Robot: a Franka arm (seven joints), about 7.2 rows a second.
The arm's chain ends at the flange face. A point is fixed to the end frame.
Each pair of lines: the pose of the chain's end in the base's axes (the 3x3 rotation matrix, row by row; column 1 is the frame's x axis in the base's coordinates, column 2 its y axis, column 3 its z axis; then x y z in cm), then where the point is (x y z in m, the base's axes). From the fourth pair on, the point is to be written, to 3 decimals.
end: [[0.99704, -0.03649, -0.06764], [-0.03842, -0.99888, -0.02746], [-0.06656, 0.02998, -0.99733]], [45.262, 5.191, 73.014]
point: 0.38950 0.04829 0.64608
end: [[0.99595, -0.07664, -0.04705], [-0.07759, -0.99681, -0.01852], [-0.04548, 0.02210, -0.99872]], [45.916, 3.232, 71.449]
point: 0.39778 0.03174 0.62908
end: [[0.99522, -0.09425, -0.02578], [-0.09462, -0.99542, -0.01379], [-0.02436, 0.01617, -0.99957]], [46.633, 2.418, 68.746]
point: 0.40681 0.02499 0.60075
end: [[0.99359, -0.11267, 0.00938], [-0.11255, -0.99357, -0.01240], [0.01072, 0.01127, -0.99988]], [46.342, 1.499, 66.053]
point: 0.407 0.017 0.572
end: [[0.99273, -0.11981, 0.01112], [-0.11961, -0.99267, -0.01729], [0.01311, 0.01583, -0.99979]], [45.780, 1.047, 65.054]
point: 0.402 0.012 0.562
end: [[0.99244, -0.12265, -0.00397], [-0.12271, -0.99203, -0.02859], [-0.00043, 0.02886, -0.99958]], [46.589, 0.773, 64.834]
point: 0.408 0.009 0.560
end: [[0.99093, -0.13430, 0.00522], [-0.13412, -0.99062, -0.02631], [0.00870, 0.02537, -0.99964]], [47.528, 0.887, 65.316]
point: 0.419 0.011 0.565
